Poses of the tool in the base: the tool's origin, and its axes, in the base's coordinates. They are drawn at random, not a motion.
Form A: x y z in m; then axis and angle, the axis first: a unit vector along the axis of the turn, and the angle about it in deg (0 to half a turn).
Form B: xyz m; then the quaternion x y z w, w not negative. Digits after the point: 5 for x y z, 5 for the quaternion.
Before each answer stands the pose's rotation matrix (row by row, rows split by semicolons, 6 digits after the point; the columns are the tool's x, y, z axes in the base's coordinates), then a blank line. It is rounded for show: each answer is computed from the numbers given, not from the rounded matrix.
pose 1, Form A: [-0.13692, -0.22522, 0.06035, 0.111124, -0.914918, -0.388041, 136.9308]
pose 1, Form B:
-0.709160 0.089044 -0.699402; -0.440928 0.718054 0.538498; 0.550159 0.690267 -0.469953

[-0.13692, -0.22522, 0.06035, 0.10337, -0.85105, -0.36095, 0.36706]
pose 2, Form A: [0.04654, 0.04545, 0.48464, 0.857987, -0.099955, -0.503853, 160.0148]
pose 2, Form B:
0.488172 0.005850 -0.872728; -0.338561 -0.920401 -0.195548; -0.804403 0.390933 -0.447333

[0.04654, 0.04545, 0.48464, 0.84497, -0.09844, -0.49621, 0.17352]
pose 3, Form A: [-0.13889, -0.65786, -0.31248, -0.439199, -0.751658, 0.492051, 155.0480]
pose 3, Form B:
-0.538874 0.421865 -0.729139; 0.837018 0.170583 -0.519907; -0.094952 -0.890467 -0.445032

[-0.13889, -0.65786, -0.31248, -0.42883, -0.73391, 0.48043, 0.21603]
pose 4, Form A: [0.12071, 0.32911, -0.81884, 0.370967, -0.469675, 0.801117, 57.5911]
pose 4, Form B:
0.599818 -0.757191 -0.258613; 0.595487 0.638323 -0.487790; 0.534428 0.138584 0.833775

[0.12071, 0.32911, -0.81884, 0.17869, -0.22624, 0.38589, 0.87634]
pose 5, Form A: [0.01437, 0.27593, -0.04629, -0.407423, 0.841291, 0.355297, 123.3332]
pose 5, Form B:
-0.292299 -0.827958 0.478589; -0.234264 0.547188 0.803558; -0.927190 0.122763 -0.353904

[0.01437, 0.27593, -0.04629, -0.35861, 0.74051, 0.31273, 0.47460]
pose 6, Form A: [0.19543, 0.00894, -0.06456, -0.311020, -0.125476, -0.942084, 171.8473]
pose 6, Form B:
-0.797404 0.211255 0.565259; -0.055942 -0.958564 0.279330; 0.600847 0.191117 0.776181

[0.19543, 0.00894, -0.06456, -0.31023, -0.12516, -0.93970, 0.07109]
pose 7, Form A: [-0.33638, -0.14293, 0.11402, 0.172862, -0.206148, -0.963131, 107.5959]
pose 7, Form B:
-0.263387 0.871661 -0.413322; -0.964476 -0.246958 0.093795; -0.020316 0.423343 0.905742

[-0.33638, -0.14293, 0.11402, 0.13949, -0.16635, -0.77719, 0.59063]
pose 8, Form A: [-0.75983, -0.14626, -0.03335, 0.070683, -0.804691, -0.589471, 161.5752]
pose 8, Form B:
-0.939003 0.075468 -0.335526; -0.297148 0.313124 0.902029; 0.173135 0.946709 -0.271599

[-0.75983, -0.14626, -0.03335, 0.06977, -0.79431, -0.58187, 0.16009]
